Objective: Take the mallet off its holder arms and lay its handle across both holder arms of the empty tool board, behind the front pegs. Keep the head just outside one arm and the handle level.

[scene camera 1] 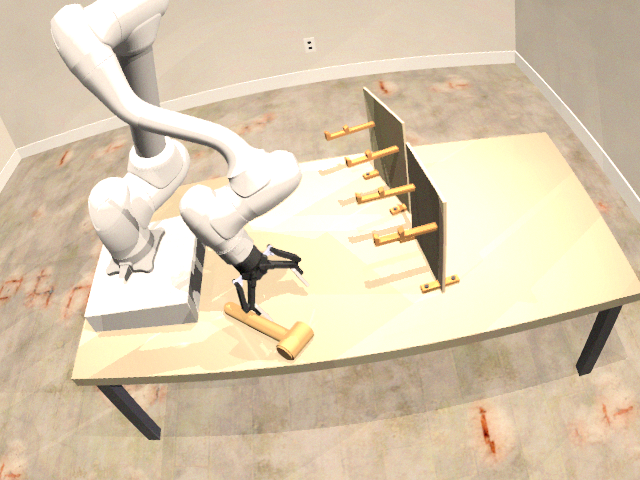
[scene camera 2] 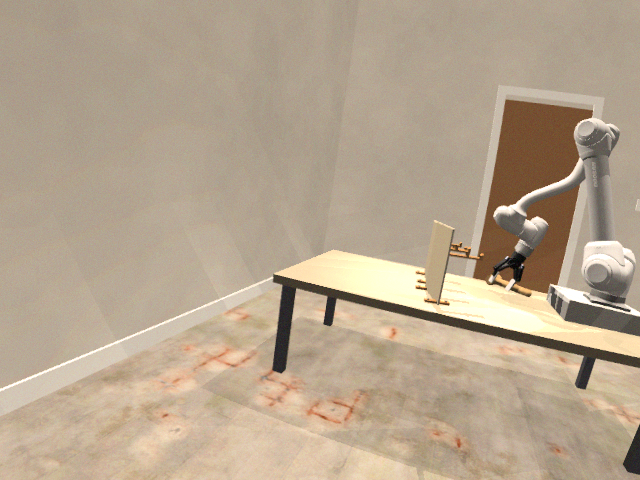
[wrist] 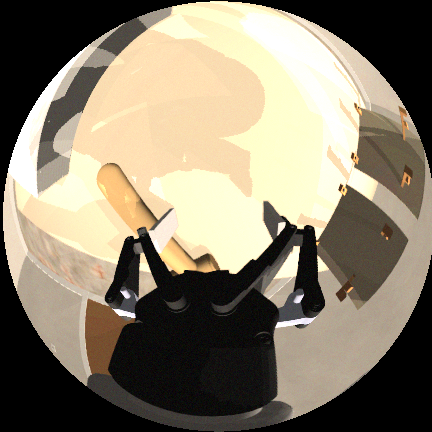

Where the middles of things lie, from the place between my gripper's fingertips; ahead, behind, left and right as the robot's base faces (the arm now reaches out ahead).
Scene:
Now: the wooden mallet (scene camera 1: 291, 342) 90 mm to the right of my hand and 50 mm behind it.

